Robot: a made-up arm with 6 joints.
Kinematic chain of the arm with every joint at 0, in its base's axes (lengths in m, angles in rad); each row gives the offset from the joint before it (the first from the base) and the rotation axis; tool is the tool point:
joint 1: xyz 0 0 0.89 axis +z
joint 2: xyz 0.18 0 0 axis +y
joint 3: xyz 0 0 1.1 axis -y
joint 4: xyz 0 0 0.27 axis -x
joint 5: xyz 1.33 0 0 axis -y
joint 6: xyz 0.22 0 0 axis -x
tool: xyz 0 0 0
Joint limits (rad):
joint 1: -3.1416..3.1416
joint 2: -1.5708..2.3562
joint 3: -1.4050..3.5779
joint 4: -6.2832..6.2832
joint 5: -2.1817..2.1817
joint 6: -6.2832..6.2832
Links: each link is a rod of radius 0.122 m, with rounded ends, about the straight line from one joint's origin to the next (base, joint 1, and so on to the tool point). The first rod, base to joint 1, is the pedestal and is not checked.
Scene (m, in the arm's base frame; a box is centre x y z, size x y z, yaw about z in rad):
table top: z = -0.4
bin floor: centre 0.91 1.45 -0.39 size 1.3 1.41 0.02 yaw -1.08
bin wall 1: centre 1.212 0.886 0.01 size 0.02 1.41 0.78 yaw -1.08
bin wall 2: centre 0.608 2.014 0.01 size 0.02 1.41 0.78 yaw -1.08
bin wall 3: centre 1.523 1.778 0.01 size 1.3 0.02 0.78 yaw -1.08
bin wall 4: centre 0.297 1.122 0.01 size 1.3 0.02 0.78 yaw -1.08
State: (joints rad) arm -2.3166 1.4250 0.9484 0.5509 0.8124 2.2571
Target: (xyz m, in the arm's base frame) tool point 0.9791 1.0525 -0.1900
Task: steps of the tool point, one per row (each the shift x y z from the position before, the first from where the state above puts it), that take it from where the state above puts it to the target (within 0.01 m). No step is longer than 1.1 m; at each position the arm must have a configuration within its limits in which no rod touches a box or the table.
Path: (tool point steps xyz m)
1: 0.0977 0.0863 1.0784
2: 0.4009 0.4234 0.9244
3: 0.6209 0.6791 0.5838
4: 0.7121 0.7970 0.1312
5: 0.6580 0.7527 -0.3338
6: 0.4764 0.5594 -0.7109
7: 0.2128 0.2637 -0.9220
8: -0.0707 -0.0651 -0.9289
9: -0.3103 -0.3521 -0.7434

